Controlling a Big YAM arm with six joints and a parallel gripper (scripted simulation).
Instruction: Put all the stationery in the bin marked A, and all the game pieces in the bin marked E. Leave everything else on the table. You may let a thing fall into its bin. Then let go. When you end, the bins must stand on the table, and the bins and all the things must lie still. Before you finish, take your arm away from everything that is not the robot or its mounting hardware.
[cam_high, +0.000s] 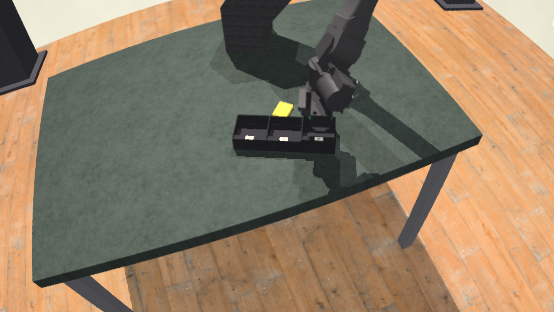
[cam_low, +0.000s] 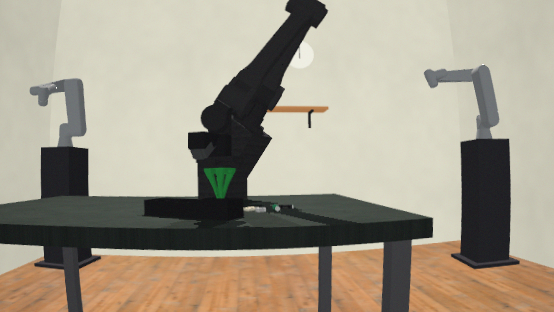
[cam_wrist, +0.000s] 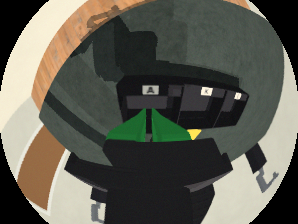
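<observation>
Now: hand 16 cm past the white die, 5 cm to the right of it and 5 cm above it. The rest, counted from my hand: red block: 12 cm behind, 5 cm below, 2 cm to the left; bin row: 8 cm to the right, 3 cm below, 3 cm behind; yellow block: 12 cm behind, 7 cm to the right, 5 cm below.
</observation>
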